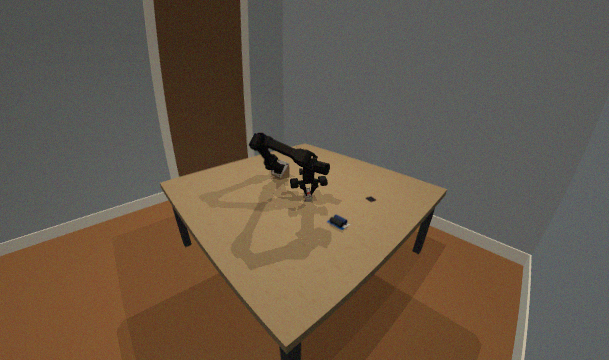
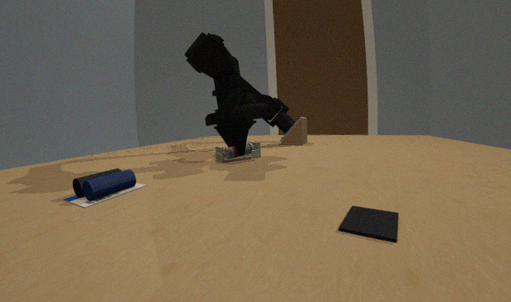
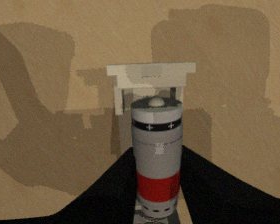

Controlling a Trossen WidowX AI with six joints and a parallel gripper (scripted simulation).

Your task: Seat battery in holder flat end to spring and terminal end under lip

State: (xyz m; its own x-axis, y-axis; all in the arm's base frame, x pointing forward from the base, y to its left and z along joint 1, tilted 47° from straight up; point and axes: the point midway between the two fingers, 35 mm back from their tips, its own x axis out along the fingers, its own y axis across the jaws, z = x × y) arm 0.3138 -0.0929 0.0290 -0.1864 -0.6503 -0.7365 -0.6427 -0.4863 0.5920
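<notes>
The battery lies 1 cm above my gripper tip. From my gripper tip the other things lie so: white card 25 cm ahead, 9 cm to the right; flat black square 26 cm ahead, 21 cm to the left, 1 cm below.
</notes>
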